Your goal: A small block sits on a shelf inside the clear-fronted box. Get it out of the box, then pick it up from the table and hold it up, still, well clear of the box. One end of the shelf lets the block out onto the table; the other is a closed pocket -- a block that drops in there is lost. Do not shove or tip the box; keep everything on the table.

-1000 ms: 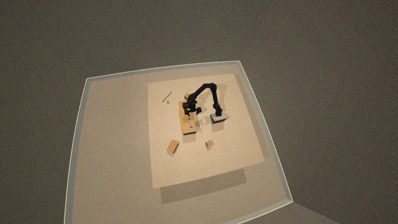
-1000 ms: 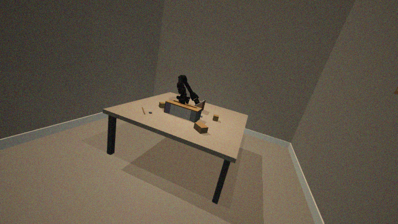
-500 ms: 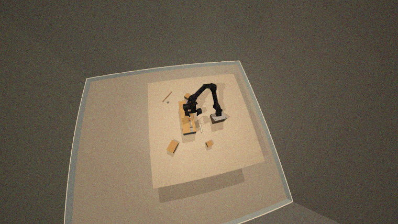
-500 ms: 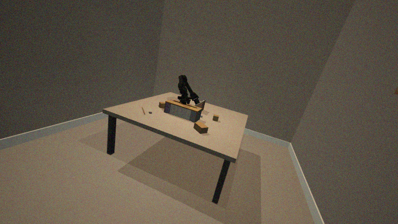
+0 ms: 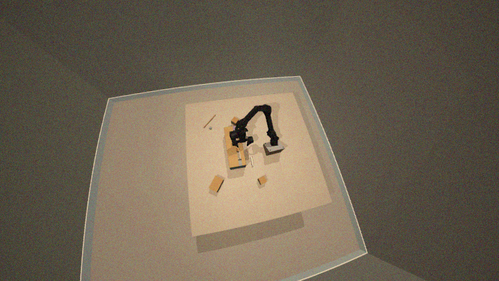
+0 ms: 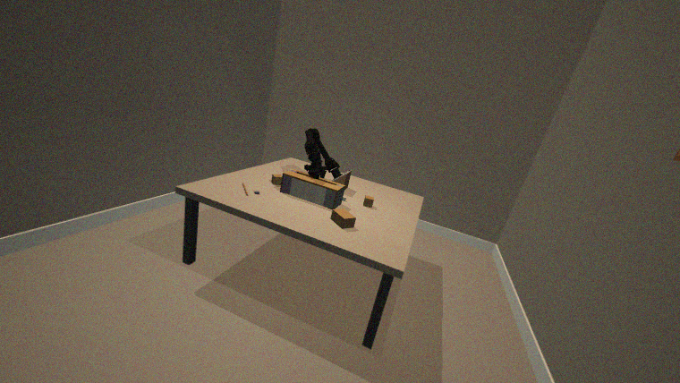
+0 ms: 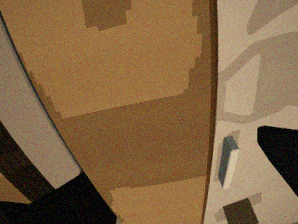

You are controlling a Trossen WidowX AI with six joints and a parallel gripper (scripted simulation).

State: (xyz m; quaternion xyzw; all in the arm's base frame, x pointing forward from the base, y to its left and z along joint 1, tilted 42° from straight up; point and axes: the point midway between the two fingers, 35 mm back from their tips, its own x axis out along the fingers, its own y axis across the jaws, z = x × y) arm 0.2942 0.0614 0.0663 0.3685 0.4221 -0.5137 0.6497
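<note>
My gripper tip is 40 mm short of the long wooden box, 10 mm to the left of it and 30 mm above it. The rest, counted from my gripper tip: thin wooden stick: 330 mm ahead, 330 mm to the right, 90 mm below; orange block: 50 mm ahead, 30 mm to the left; flat tan block: 250 mm ahead, 320 mm to the left, 60 mm below.
</note>
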